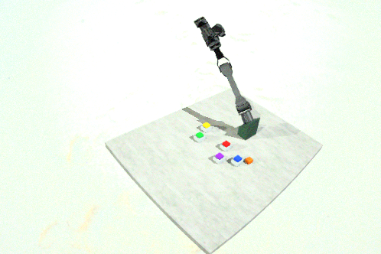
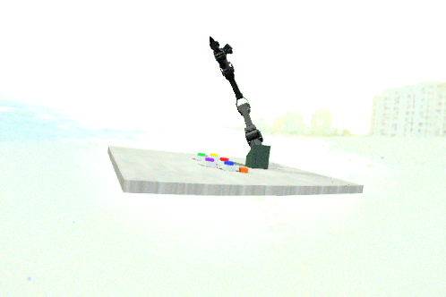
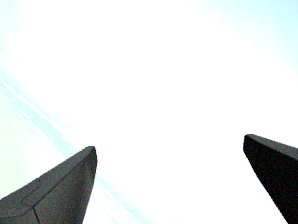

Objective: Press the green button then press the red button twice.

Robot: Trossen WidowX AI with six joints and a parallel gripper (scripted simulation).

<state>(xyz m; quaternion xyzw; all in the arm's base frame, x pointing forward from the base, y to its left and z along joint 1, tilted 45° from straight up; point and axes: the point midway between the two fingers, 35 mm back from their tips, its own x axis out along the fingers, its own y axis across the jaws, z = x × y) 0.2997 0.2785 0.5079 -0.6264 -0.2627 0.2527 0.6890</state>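
Now: the green button 3 cm behind my gripper tip, 1 cm to the left of it and 64 cm below it. The rest, counted from my gripper tip: purple button 21 cm to the left, 64 cm below; yellow button 13 cm behind, 4 cm to the right, 64 cm below; red button 10 cm behind, 16 cm to the left, 64 cm below.
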